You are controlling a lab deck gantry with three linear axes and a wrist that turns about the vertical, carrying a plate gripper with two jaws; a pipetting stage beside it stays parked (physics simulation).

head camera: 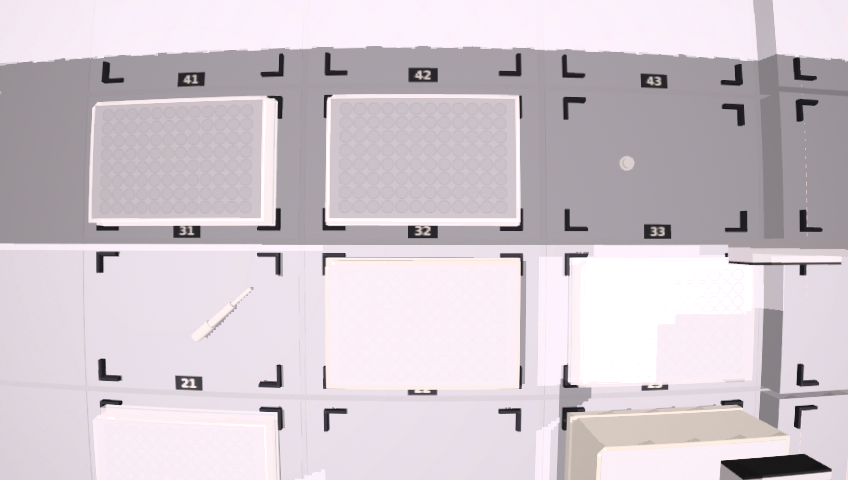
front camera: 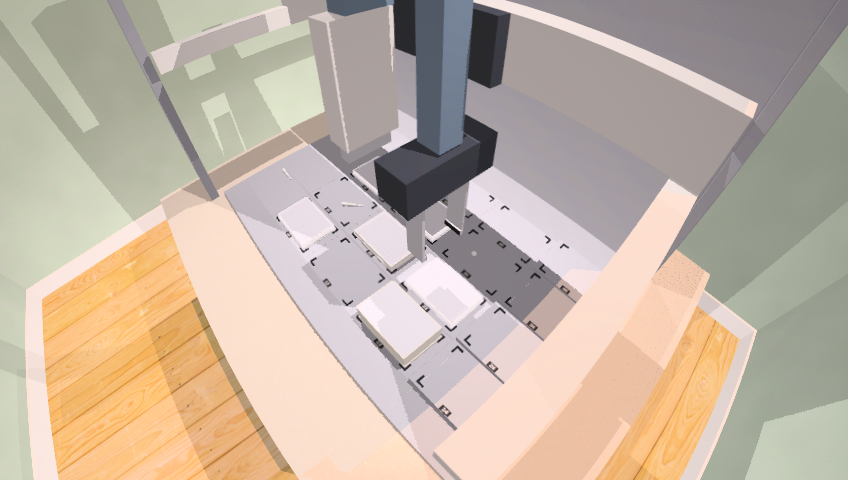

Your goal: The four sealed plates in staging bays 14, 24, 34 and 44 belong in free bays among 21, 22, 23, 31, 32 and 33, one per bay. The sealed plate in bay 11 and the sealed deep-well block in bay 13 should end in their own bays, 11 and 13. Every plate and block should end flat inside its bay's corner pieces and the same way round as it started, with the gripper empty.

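Frame: origin at the robot's base, x ahead, y left, z up, level; metres.
Where they show: gripper, fingertip midpoint: (head camera: 768,361) (front camera: 435,241); robot's base, link origin: (front camera: 278,218).
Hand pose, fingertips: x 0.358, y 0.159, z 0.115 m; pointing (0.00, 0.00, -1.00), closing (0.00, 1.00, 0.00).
Things, the pixels of their centre, and the offset from my fingertips. "spot": a spot on its surface instead.
- bay 31, surface spot: (head camera: 177,163) spot: dy +0.096, dx -0.291, dz -0.100 m
- bay 32, surface spot: (head camera: 423,160) spot: dy +0.096, dx -0.129, dz -0.100 m
- bay 22, surface spot: (head camera: 422,324) (front camera: 387,236) spot: dy -0.008, dx -0.130, dz -0.100 m
- bay 23, surface spot: (head camera: 618,321) (front camera: 430,275) spot: dy -0.007, dx -0.002, dz -0.100 m
- sealed plate, body centre: (head camera: 186,472) (front camera: 305,221) dy -0.116, dx -0.294, dz -0.107 m
- taller sealed block, body centre: (front camera: 398,322) dy -0.116, dx +0.034, dz -0.094 m
- slim white tool, body centre: (head camera: 223,313) (front camera: 352,204) dy -0.004, dx -0.266, dz -0.112 m
- small round cap, body centre: (head camera: 627,163) (front camera: 474,253) dy +0.099, dx +0.011, dz -0.113 m
My gripper (front camera: 436,243) (head camera: 780,360) is open and empty, low above the deck; its jaws show at the right edge in the head view. Pale sealed plates lie in bay 31 (front camera: 367,174) (head camera: 177,163), bay 32 (front camera: 436,224) (head camera: 423,160), bay 22 (front camera: 380,234) (head camera: 422,324) and bay 23 (front camera: 441,285) (head camera: 618,321). They look flat; the gripper partly hides those in bays 31 and 32 in the front view. A sealed plate (front camera: 305,221) (head camera: 181,449) lies in bay 11. The taller sealed block (front camera: 398,321) (head camera: 666,460) stands in bay 13. No plate shows in bays 14, 24, 34 or 44.
A slim white tool (front camera: 352,204) (head camera: 221,314) lies in bay 21, and a similar one (front camera: 286,173) lies at the left. A small round cap (front camera: 474,253) (head camera: 626,162) lies in bay 33. The pale parked stage (front camera: 360,83) hangs beside the gripper column.
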